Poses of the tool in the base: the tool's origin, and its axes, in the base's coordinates. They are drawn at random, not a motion.
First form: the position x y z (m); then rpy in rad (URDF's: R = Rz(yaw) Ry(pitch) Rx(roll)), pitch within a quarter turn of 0, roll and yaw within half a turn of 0.
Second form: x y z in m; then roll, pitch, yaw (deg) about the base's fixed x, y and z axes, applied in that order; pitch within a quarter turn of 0, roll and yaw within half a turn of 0. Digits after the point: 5 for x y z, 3 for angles.
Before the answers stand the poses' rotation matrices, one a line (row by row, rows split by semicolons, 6 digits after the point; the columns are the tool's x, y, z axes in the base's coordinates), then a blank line. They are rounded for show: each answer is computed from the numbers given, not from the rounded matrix.
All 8 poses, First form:
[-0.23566, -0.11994, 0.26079, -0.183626, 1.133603, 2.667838]
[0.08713, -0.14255, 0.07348, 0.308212, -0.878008, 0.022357]
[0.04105, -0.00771, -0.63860, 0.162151, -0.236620, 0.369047]
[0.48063, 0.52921, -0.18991, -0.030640, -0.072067, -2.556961]
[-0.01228, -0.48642, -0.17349, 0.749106, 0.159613, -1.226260]
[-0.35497, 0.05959, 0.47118, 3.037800, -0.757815, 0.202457]
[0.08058, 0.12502, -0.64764, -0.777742, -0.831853, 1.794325]
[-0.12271, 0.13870, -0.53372, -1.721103, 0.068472, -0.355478]
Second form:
-0.376766 -0.301358 -0.875917; 0.193167 -0.950372 0.243886; -0.905944 -0.077311 0.416280
0.638526 -0.254666 -0.726244; 0.014278 0.947421 -0.319671; 0.769468 0.193749 0.608589
0.906683 -0.391292 -0.157531; 0.350675 0.906785 -0.234023; 0.234418 0.156943 0.959384
-0.831751 0.549794 0.076925; -0.550460 -0.834741 0.014173; 0.072005 -0.030556 0.996936
0.333467 0.725819 -0.601653; -0.929268 0.145469 -0.339558; -0.158936 0.672328 0.722990
0.711504 0.130237 0.690507; 0.146050 -0.988623 0.035973; 0.687336 0.075253 -0.722431
-0.149298 -0.809747 -0.567469; 0.656751 0.347818 -0.669104; 0.739181 -0.472581 0.479874
0.935283 -0.115534 0.334510; -0.347223 -0.116836 0.930476; -0.068419 -0.986408 -0.149390

[-0.23566, -0.11994, 0.26079, -10.521, 64.951, 152.856]
[0.08713, -0.14255, 0.07348, 17.659, -50.306, 1.281]
[0.04105, -0.00771, -0.63860, 9.291, -13.557, 21.145]
[0.48063, 0.52921, -0.18991, -1.756, -4.129, -146.503]
[-0.01228, -0.48642, -0.17349, 42.921, 9.145, -70.260]
[-0.35497, 0.05959, 0.47118, 174.053, -43.420, 11.600]
[0.08058, 0.12502, -0.64764, -44.561, -47.662, 102.807]
[-0.12271, 0.13870, -0.53372, -98.612, 3.923, -20.367]

